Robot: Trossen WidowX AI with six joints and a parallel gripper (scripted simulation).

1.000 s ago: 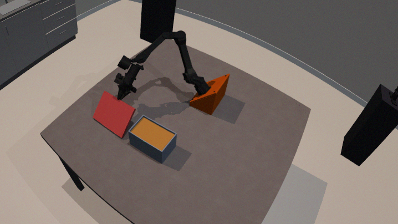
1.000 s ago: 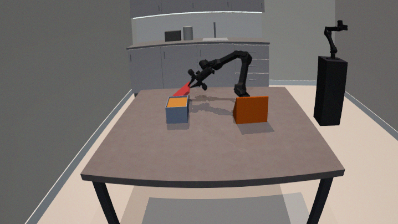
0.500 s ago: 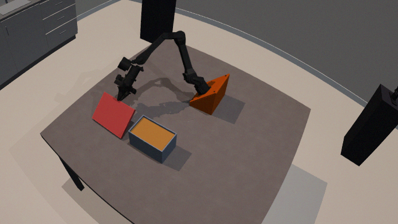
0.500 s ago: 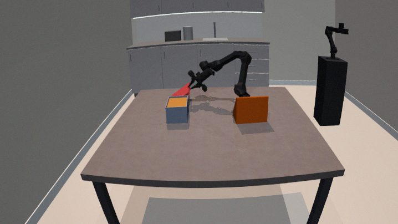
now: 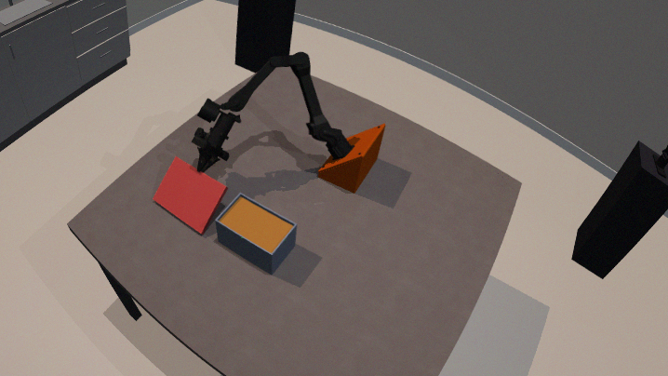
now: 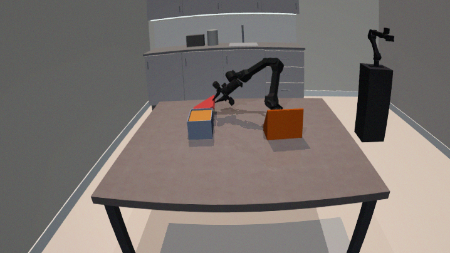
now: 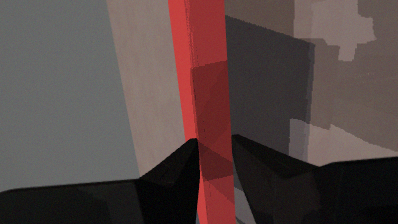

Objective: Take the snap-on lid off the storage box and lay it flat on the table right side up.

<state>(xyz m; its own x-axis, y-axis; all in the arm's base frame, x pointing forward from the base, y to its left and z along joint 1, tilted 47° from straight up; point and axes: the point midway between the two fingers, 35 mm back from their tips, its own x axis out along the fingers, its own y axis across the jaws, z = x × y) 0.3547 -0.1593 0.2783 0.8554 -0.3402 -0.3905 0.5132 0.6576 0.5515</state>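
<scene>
Now: the red lid 7 cm ahead of my gripper tip, 4 cm below it and 1 cm to the left of it. Round my gripper tip: blue-grey storage box: 28 cm to the left, 4 cm below, 4 cm ahead.
</scene>
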